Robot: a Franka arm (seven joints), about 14 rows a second.
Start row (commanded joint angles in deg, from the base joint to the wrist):
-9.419, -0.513, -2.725, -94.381, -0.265, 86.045, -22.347
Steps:
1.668, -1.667, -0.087, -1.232, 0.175, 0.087, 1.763
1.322, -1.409, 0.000, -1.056, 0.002, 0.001, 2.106
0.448, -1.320, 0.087, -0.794, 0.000, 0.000, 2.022
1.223, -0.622, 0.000, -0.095, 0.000, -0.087, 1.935
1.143, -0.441, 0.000, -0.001, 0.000, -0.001, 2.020
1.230, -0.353, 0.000, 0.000, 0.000, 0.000, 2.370
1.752, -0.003, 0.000, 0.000, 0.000, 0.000, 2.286
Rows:
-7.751, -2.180, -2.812, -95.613, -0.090, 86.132, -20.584
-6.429, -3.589, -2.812, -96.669, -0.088, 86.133, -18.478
-5.981, -4.909, -2.725, -97.463, -0.088, 86.133, -16.456
-4.758, -5.531, -2.725, -97.558, -0.088, 86.046, -14.521
-3.615, -5.972, -2.725, -97.559, -0.088, 86.045, -12.501
-2.385, -6.325, -2.725, -97.559, -0.088, 86.045, -10.131
-0.633, -6.328, -2.725, -97.559, -0.088, 86.045, -7.845

